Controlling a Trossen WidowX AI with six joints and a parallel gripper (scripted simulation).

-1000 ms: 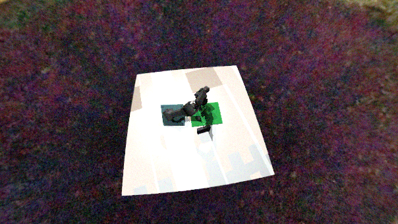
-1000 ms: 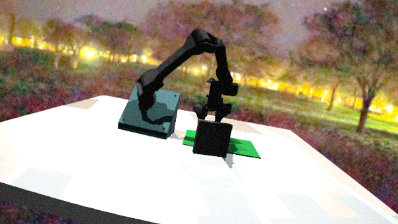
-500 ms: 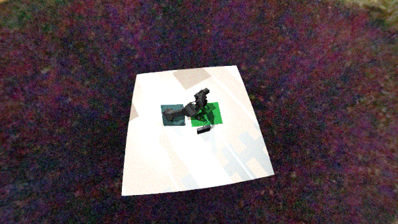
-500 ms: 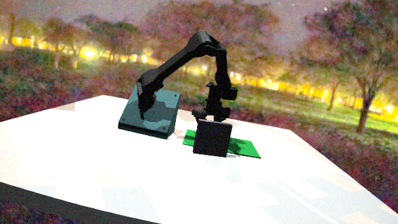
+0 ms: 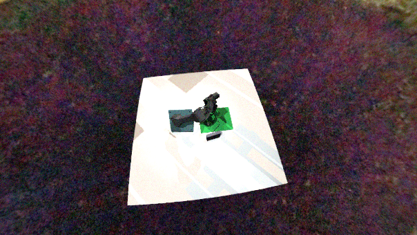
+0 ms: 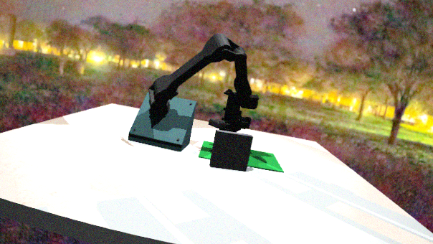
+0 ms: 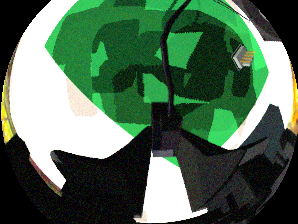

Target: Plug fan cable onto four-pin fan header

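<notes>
Now: gripper tip 60 mm short of the green board, 90 mm to the left of it and 30 mm above it. From my gripper tip the other things lie so: black fan 30 mm ahead, 260 mm to the right, 40 mm above; dark plug 10 mm ahead, 10 mm to the right, 10 mm above.
</notes>
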